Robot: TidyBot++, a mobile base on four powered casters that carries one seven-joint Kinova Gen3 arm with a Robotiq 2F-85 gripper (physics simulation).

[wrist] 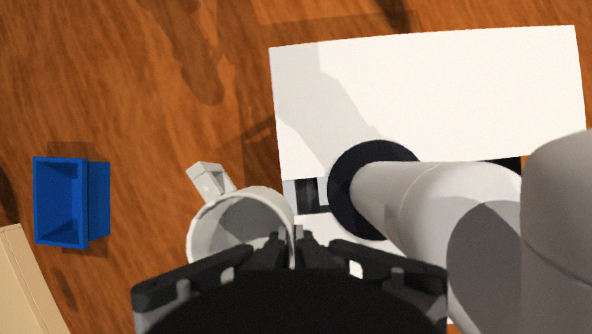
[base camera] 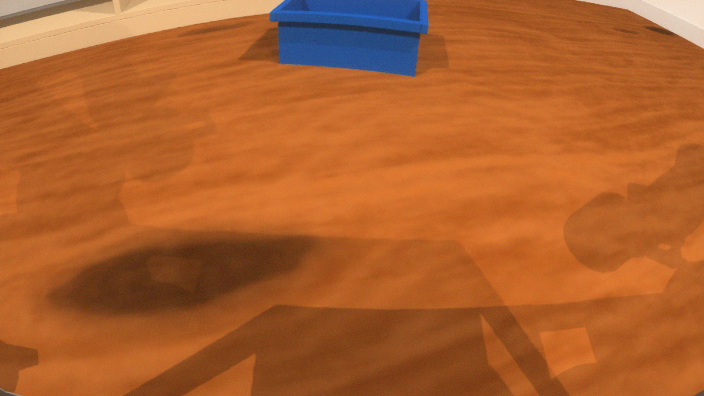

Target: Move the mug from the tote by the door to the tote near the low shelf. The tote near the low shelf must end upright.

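Where they show: gripper, fingertip midpoint: [wrist: 291,236]; arm's base at its link origin: [wrist: 378,190].
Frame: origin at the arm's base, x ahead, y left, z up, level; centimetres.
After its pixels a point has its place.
A white mug [wrist: 240,220] {x 18.7, y -0.1, z 10.7 cm} is held by its rim in the wrist view, its open top facing the camera and its handle pointing up and left. My gripper [wrist: 291,236] {x 12.8, y 0.2, z 16.2 cm} is shut on the mug's wall. A blue tote [base camera: 347,47] {x 85.4, y 0.4, z -34.9 cm} [wrist: 60,202] {x 102.5, y 0.1, z -35.2 cm} stands upright on the floor; it is at the top middle of the base camera view and at the left of the wrist view. The mug is apart from the tote. The part of the tote's inside that shows holds no object. Part of the mug is hidden behind the fingers.
A low beige shelf [base camera: 75,27] {x 107.4, y 78.4, z -32.8 cm} [wrist: 25,285] {x 122.7, y 30.9, z -33.2 cm} stands beside the tote, at the upper left of the base camera view. A white wall edge [base camera: 665,15] {x 205.4, y -178.9, z -32.8 cm} is at the upper right. The white base top [wrist: 450,90] and the arm [wrist: 430,200] {x 3.5, y -2.5, z 19.8 cm} fill the right of the wrist view.
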